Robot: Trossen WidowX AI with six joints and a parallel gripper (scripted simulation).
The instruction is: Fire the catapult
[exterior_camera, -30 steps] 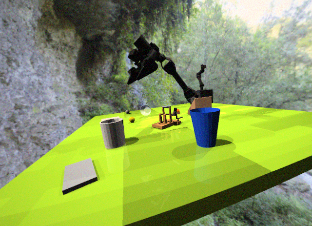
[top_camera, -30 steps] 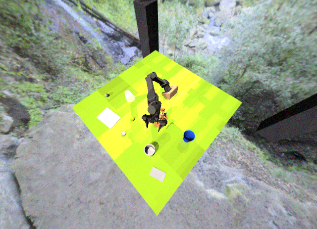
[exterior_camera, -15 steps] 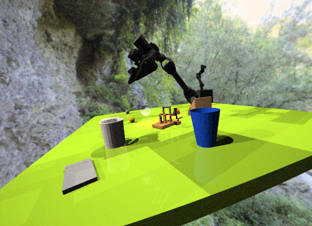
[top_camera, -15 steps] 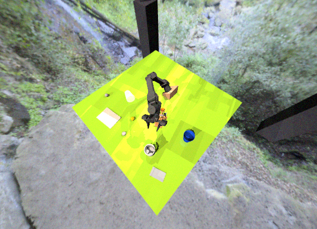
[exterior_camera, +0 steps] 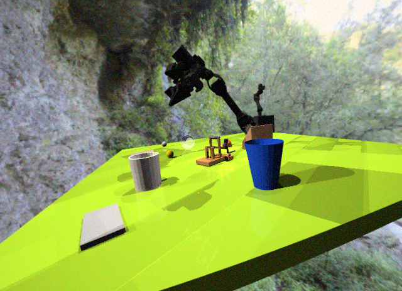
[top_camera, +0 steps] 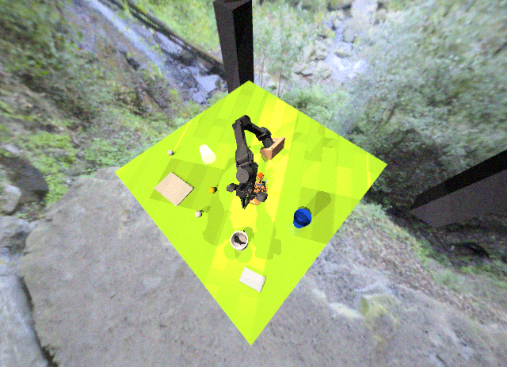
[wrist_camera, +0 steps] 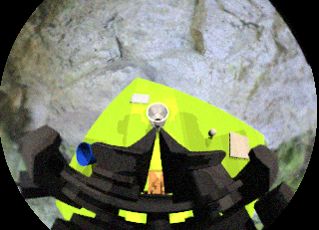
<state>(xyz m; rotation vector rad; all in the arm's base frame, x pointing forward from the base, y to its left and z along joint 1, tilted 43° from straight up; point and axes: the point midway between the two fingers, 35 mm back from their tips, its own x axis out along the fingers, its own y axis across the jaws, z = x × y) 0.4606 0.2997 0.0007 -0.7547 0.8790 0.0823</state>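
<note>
My gripper tip is 27 cm past the orange ball, 13 cm to the left of it and 19 cm above it. The rest, counted from my gripper tip: blue cup 20 cm behind, 23 cm to the left, 22 cm below; then wooden catapult 21 cm behind, 9 cm to the right, 20 cm below; then white mug 11 cm ahead, 5 cm to the left, 22 cm below.
</note>
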